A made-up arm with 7 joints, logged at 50 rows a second.
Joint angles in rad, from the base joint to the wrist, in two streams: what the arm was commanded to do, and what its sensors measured. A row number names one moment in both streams.
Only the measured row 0 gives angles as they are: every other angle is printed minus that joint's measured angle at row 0.
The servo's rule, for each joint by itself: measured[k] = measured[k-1] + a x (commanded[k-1-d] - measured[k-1]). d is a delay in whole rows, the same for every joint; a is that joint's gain. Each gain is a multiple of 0.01, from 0.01 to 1. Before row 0 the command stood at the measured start. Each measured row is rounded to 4 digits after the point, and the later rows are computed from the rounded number. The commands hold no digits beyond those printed.
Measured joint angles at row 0: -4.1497, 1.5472, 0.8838, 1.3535, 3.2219, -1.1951, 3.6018
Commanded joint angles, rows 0 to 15: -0.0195, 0.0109, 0.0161, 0.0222, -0.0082, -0.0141, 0.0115; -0.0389, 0.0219, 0.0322, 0.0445, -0.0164, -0.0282, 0.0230; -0.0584, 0.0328, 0.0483, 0.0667, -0.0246, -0.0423, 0.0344; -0.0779, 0.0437, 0.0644, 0.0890, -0.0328, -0.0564, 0.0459; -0.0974, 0.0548, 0.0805, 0.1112, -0.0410, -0.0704, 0.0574; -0.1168, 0.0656, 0.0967, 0.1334, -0.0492, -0.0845, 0.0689; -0.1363, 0.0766, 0.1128, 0.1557, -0.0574, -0.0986, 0.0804; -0.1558, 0.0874, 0.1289, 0.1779, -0.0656, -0.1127, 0.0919; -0.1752, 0.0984, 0.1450, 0.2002, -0.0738, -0.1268, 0.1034; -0.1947, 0.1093, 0.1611, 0.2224, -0.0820, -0.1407, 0.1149; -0.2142, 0.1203, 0.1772, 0.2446, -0.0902, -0.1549, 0.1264; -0.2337, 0.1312, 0.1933, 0.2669, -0.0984, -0.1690, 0.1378; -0.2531, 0.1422, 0.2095, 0.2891, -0.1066, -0.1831, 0.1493; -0.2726, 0.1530, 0.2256, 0.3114, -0.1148, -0.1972, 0.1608; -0.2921, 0.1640, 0.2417, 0.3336, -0.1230, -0.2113, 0.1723; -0.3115, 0.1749, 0.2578, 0.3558, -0.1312, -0.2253, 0.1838
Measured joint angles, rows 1 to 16: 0.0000, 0.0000, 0.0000, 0.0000, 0.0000, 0.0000, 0.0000; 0.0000, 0.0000, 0.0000, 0.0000, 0.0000, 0.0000, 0.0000; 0.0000, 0.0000, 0.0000, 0.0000, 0.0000, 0.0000, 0.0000; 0.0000, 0.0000, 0.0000, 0.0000, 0.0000, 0.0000, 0.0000; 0.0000, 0.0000, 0.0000, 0.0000, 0.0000, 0.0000, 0.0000; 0.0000, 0.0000, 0.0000, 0.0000, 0.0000, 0.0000, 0.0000; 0.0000, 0.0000, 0.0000, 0.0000, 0.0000, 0.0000, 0.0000; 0.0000, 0.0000, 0.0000, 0.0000, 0.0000, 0.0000, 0.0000; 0.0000, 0.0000, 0.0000, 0.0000, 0.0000, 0.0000, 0.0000; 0.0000, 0.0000, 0.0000, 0.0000, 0.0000, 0.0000, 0.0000; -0.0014, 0.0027, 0.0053, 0.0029, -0.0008, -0.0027, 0.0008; -0.0040, 0.0075, 0.0142, 0.0083, -0.0024, -0.0075, 0.0024; -0.0078, 0.0138, 0.0255, 0.0159, -0.0046, -0.0141, 0.0046; -0.0127, 0.0213, 0.0383, 0.0254, -0.0074, -0.0221, 0.0075; -0.0186, 0.0297, 0.0522, 0.0366, -0.0108, -0.0313, 0.0110; -0.0255, 0.0387, 0.0669, 0.0492, -0.0146, -0.0414, 0.0151
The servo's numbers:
d 10
a 0.07 0.25 0.33 0.13 0.10 0.19 0.07

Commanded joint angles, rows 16 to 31: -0.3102, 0.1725, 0.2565, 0.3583, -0.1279, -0.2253, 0.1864; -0.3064, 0.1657, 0.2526, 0.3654, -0.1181, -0.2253, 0.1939; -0.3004, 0.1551, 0.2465, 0.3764, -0.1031, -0.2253, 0.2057; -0.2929, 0.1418, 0.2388, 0.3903, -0.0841, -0.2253, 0.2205; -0.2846, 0.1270, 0.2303, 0.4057, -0.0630, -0.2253, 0.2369; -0.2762, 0.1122, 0.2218, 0.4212, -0.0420, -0.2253, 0.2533; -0.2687, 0.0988, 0.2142, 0.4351, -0.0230, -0.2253, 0.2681; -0.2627, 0.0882, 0.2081, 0.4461, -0.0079, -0.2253, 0.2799; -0.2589, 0.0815, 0.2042, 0.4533, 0.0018, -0.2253, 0.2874; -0.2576, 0.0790, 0.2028, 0.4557, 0.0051, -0.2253, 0.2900; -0.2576, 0.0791, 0.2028, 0.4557, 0.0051, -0.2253, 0.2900; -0.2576, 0.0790, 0.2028, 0.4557, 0.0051, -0.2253, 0.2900; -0.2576, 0.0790, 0.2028, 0.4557, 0.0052, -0.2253, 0.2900; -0.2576, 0.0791, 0.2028, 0.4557, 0.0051, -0.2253, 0.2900; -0.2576, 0.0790, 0.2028, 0.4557, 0.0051, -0.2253, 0.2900; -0.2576, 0.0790, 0.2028, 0.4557, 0.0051, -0.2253, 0.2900
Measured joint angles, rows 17 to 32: -0.0333, 0.0482, 0.0820, 0.0630, -0.0189, -0.0523, 0.0197; -0.0419, 0.0580, 0.0975, 0.0779, -0.0236, -0.0638, 0.0248; -0.0512, 0.0681, 0.1132, 0.0938, -0.0286, -0.0758, 0.0303; -0.0612, 0.0784, 0.1290, 0.1105, -0.0339, -0.0881, 0.0362; -0.0719, 0.0889, 0.1449, 0.1279, -0.0395, -0.1008, 0.0425; -0.0832, 0.0995, 0.1609, 0.1460, -0.0454, -0.1138, 0.0492; -0.0951, 0.1102, 0.1769, 0.1646, -0.0515, -0.1270, 0.0562; -0.1075, 0.1209, 0.1930, 0.1837, -0.0578, -0.1403, 0.0635; -0.1204, 0.1317, 0.2091, 0.2032, -0.0643, -0.1538, 0.0711; -0.1338, 0.1425, 0.2252, 0.2230, -0.0710, -0.1674, 0.0790; -0.1461, 0.1500, 0.2355, 0.2406, -0.0767, -0.1784, 0.0865; -0.1573, 0.1539, 0.2411, 0.2568, -0.0808, -0.1873, 0.0940; -0.1673, 0.1542, 0.2429, 0.2723, -0.0830, -0.1945, 0.1018; -0.1761, 0.1511, 0.2415, 0.2876, -0.0831, -0.2004, 0.1101; -0.1837, 0.1451, 0.2378, 0.3030, -0.0811, -0.2051, 0.1190; -0.1902, 0.1369, 0.2325, 0.3184, -0.0772, -0.2089, 0.1284
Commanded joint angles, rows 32 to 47: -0.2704, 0.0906, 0.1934, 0.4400, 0.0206, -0.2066, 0.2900; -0.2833, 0.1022, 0.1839, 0.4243, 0.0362, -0.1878, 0.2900; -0.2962, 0.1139, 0.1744, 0.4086, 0.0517, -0.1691, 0.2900; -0.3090, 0.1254, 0.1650, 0.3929, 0.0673, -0.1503, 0.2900; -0.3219, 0.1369, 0.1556, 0.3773, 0.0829, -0.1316, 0.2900; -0.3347, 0.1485, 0.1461, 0.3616, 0.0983, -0.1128, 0.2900; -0.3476, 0.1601, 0.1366, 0.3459, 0.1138, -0.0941, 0.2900; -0.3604, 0.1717, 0.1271, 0.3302, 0.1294, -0.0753, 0.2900; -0.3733, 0.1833, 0.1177, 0.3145, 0.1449, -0.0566, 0.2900; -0.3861, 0.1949, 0.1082, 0.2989, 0.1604, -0.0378, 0.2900; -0.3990, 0.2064, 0.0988, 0.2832, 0.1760, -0.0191, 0.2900; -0.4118, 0.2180, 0.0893, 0.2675, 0.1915, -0.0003, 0.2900; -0.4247, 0.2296, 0.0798, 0.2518, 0.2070, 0.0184, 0.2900; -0.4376, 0.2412, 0.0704, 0.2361, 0.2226, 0.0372, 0.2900; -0.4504, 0.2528, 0.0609, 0.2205, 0.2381, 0.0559, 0.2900; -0.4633, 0.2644, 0.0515, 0.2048, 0.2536, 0.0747, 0.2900
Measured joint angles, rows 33 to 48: -0.1957, 0.1274, 0.2265, 0.3336, -0.0718, -0.2120, 0.1382; -0.2004, 0.1176, 0.2204, 0.3482, -0.0654, -0.2145, 0.1481; -0.2045, 0.1086, 0.2151, 0.3619, -0.0587, -0.2166, 0.1579; -0.2082, 0.1012, 0.2110, 0.3741, -0.0523, -0.2183, 0.1671; -0.2117, 0.0957, 0.2083, 0.3847, -0.0466, -0.2196, 0.1757; -0.2149, 0.0915, 0.2065, 0.3939, -0.0414, -0.2207, 0.1837; -0.2179, 0.0884, 0.2053, 0.4019, -0.0367, -0.2216, 0.1911; -0.2207, 0.0861, 0.2045, 0.4089, -0.0325, -0.2223, 0.1980; -0.2233, 0.0843, 0.2039, 0.4150, -0.0287, -0.2229, 0.2044; -0.2257, 0.0830, 0.2035, 0.4203, -0.0253, -0.2234, 0.2104; -0.2288, 0.0849, 0.2002, 0.4229, -0.0207, -0.2202, 0.2160; -0.2326, 0.0892, 0.1948, 0.4231, -0.0150, -0.2140, 0.2212; -0.2371, 0.0954, 0.1881, 0.4212, -0.0083, -0.2055, 0.2260; -0.2421, 0.1029, 0.1805, 0.4175, -0.0007, -0.1950, 0.2305; -0.2477, 0.1114, 0.1723, 0.4123, 0.0077, -0.1830, 0.2347; -0.2538, 0.1207, 0.1637, 0.4057, 0.0168, -0.1697, 0.2386
